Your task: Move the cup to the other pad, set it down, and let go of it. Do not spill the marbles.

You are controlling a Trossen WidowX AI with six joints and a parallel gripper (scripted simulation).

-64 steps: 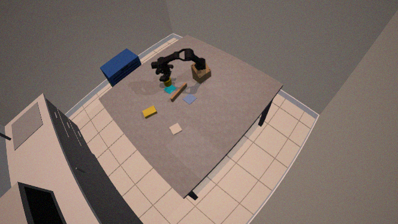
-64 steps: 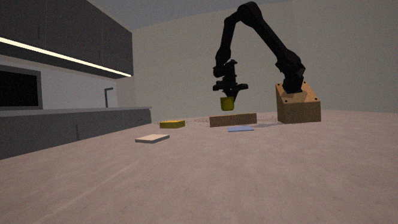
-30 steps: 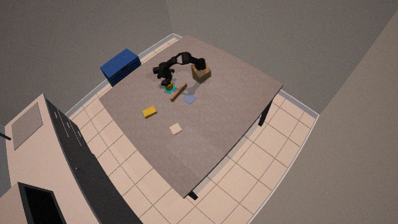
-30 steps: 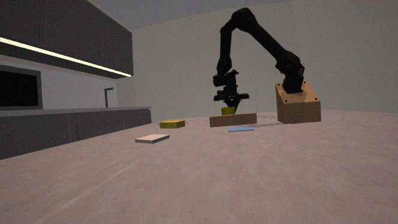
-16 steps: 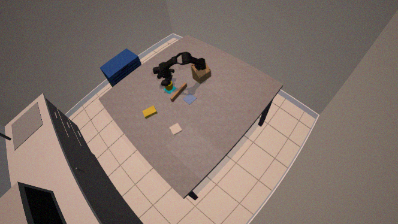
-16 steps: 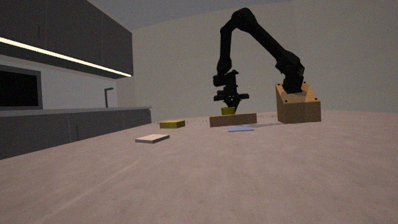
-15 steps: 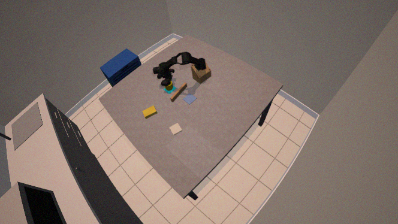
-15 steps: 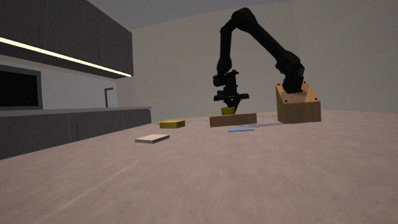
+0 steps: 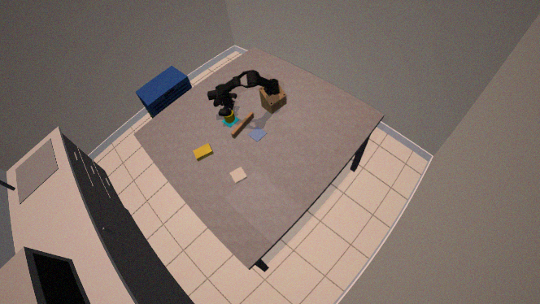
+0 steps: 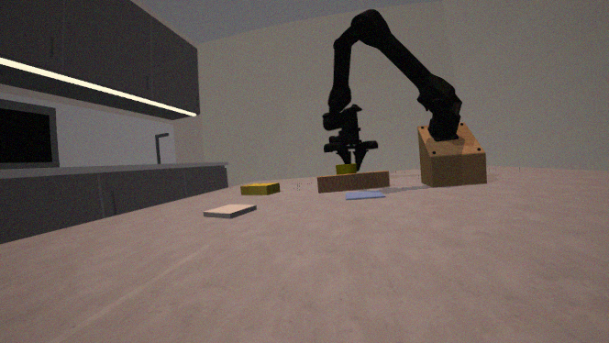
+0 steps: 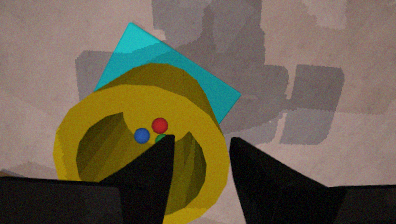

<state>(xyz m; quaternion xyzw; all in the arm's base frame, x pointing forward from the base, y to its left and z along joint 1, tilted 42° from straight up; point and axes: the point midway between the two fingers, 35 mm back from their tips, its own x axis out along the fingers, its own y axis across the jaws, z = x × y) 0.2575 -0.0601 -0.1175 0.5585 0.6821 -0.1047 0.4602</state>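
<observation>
Right now my gripper tip is 2 cm short of the yellow cup, 1 cm to the right of it and 1 cm above it. The rest, counted from my gripper tip: blue pad: 1 cm behind, 24 cm to the left, 5 cm below; then wooden bar: 1 cm ahead, 13 cm to the left, 3 cm below; then teal pad: 3 cm ahead, 2 cm to the left, 5 cm below.
</observation>
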